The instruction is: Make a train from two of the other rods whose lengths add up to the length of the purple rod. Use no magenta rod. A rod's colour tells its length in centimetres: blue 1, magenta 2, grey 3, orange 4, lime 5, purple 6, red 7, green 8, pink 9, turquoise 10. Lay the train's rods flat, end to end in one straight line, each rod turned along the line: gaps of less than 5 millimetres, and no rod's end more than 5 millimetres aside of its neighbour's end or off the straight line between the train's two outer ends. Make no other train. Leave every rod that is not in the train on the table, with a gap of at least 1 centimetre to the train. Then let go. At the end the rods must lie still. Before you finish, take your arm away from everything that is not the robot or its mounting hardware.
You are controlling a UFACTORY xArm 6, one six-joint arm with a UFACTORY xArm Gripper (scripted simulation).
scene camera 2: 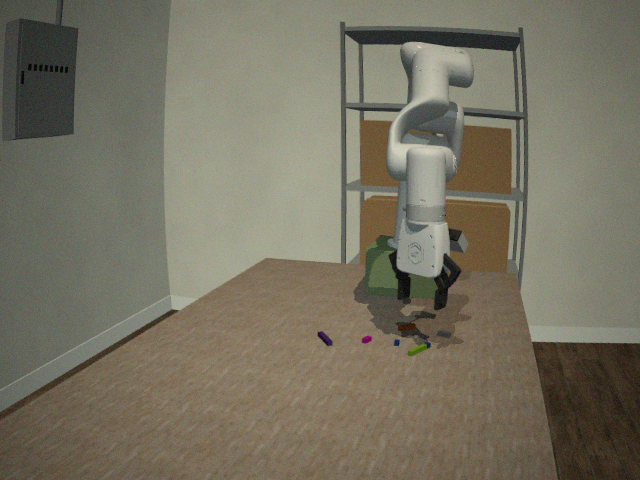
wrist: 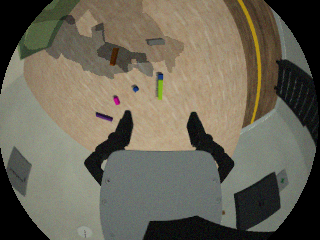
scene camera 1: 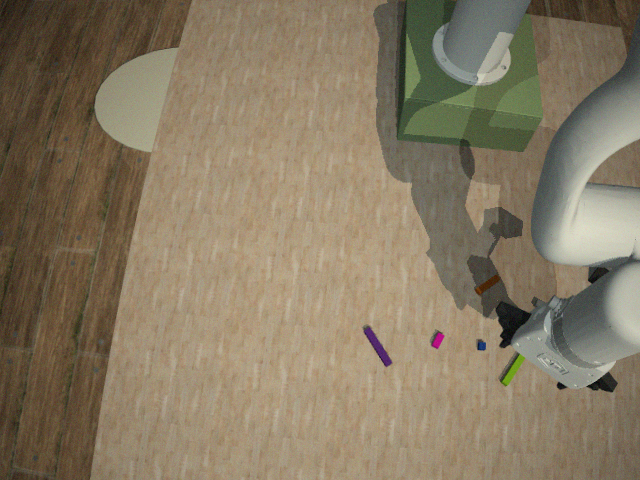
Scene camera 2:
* my gripper: 421,303
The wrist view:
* my gripper: 160,118
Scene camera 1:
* my gripper: 535,358
